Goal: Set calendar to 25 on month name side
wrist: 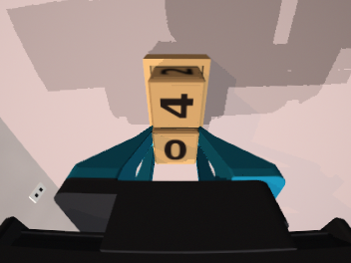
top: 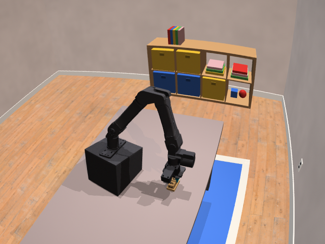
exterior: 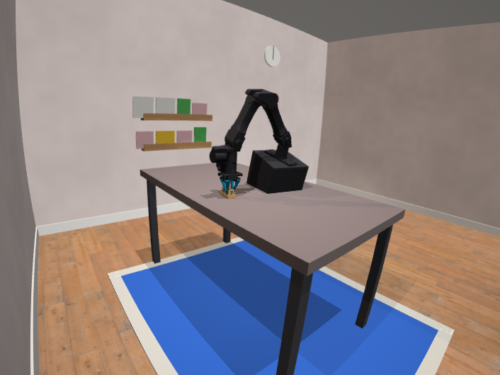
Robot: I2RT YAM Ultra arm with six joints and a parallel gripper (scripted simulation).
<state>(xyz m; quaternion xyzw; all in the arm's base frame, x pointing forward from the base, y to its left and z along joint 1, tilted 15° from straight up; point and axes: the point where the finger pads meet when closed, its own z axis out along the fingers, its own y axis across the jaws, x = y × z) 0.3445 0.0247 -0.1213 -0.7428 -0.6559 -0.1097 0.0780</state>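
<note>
My hand is right at the wooden digit cube. Round my hand: tray (20 mm to the right, 20 mm below).
</note>
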